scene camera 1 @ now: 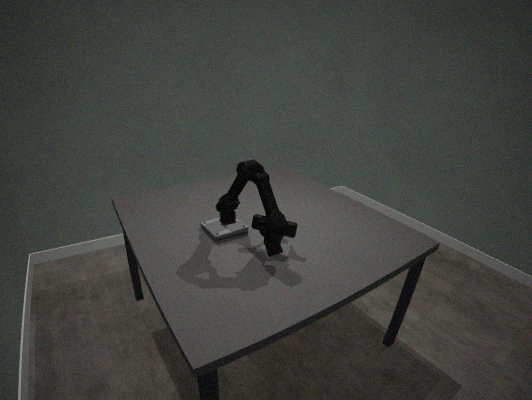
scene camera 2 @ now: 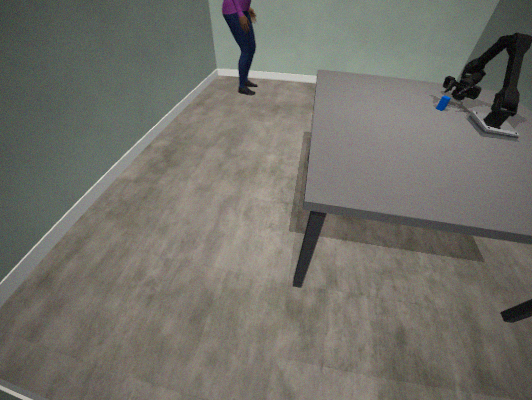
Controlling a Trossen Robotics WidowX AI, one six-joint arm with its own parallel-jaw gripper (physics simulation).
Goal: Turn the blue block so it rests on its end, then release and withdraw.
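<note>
The blue block (scene camera 2: 443, 103) stands on its end on the table, its long side running up, in the upper right of the scene camera 2 view. In the scene camera 1 view it cannot be made out behind the dark gripper. My gripper (scene camera 1: 273, 250) (scene camera 2: 452, 94) is open with nothing between its fingers. It points down low over the table, right by the block. In the scene camera 2 view it shows just above and to the right of the block, whose face shows uncovered. The fingers are small and dark, and the exact gap to the block cannot be told.
The arm's light base plate (scene camera 1: 225, 232) (scene camera 2: 502, 132) sits on the grey table (scene camera 1: 320, 285) (scene camera 2: 380, 165), close to the block. The table's edge lies well away from the block. A person (scene camera 2: 244, 45) in a purple top stands on the floor beyond the table.
</note>
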